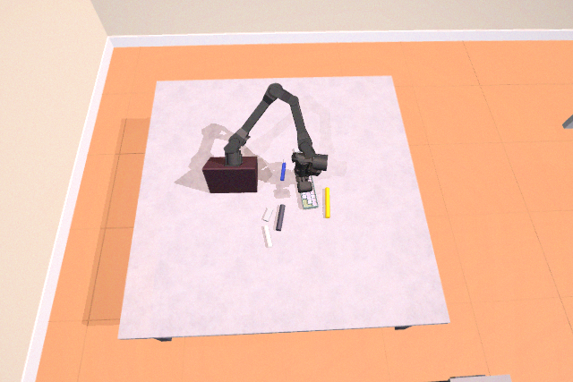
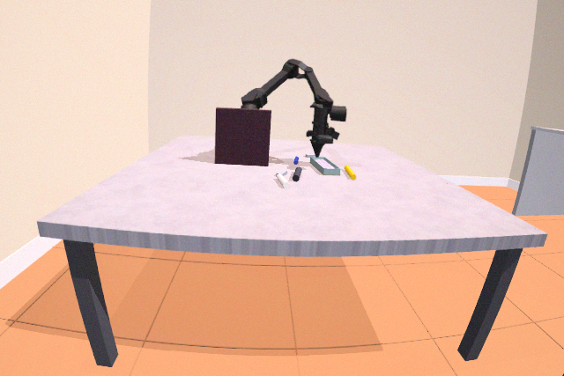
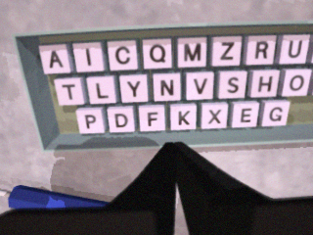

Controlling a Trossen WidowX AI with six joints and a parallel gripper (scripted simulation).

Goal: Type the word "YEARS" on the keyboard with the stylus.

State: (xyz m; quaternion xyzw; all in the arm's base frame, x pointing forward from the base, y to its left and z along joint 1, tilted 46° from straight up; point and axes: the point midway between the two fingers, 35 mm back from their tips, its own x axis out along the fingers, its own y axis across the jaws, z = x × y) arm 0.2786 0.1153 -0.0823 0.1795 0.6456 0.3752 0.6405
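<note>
My gripper tip is 9 cm to the right of the stylus, 8 cm past it and 3 cm above it. From my gripper tip the other things lie so: black cylinder: 17 cm to the right, 8 cm behind, 3 cm below; stylus tip: 13 cm to the left, 8 cm behind, 3 cm below; yellow cylinder: 13 cm ahead, 8 cm to the right, 3 cm below.
</note>
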